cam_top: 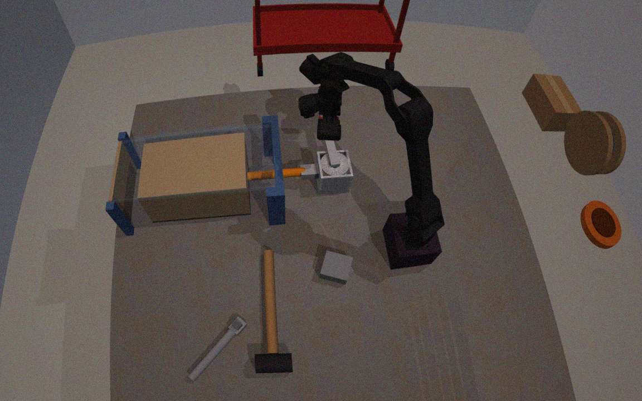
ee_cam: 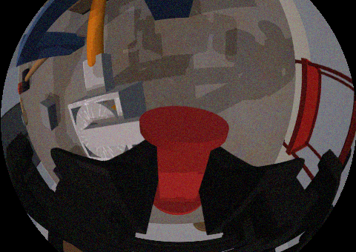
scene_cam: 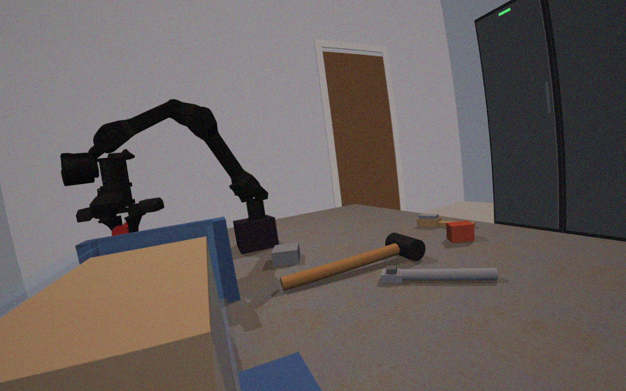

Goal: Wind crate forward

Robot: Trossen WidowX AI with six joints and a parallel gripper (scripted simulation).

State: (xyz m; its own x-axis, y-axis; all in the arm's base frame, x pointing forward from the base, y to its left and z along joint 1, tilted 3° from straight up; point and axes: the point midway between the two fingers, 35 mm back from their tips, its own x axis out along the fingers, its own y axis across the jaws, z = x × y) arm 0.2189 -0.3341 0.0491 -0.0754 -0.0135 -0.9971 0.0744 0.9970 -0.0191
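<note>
The blue steel frame is 14 cm ahead of my gripper tip, 11 cm to the left of it and 1 cm below it. From my gripper tip the other things lie so: winch handle 1 cm behind, 4 cm to the left, 1 cm below; grey winch 3 cm behind, 9 cm to the left, 8 cm below; red knob 2 cm above.
</note>
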